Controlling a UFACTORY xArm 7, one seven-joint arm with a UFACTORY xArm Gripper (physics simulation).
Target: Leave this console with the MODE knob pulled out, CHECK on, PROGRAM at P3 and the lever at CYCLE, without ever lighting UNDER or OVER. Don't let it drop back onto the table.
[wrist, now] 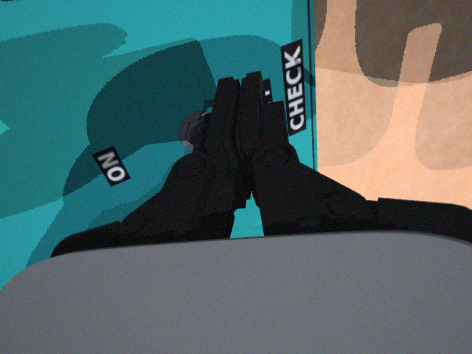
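The teal console (45, 25) fills the left and middle of the view. Its CHECK label (295, 87) is near its right edge, just right of the fingers. An ON label (111, 166) is at the left. Between them, a round grey switch base (190, 131) shows partly, just left of the fingertips; the rest of the switch is hidden behind the fingers, so its position cannot be told. My gripper (248, 106) is shut and empty, over the console beside this base. Part of another label (267, 91) shows behind the right finger. The MODE knob, PROGRAM dial and lever do not show.
The console's right edge (312, 75) runs from top to bottom of the visible panel. Beyond it lies the light tan table top (350, 145) with dark shadows on it. Shadows of the arm also fall over the console. The grey gripper body covers the bottom of the view.
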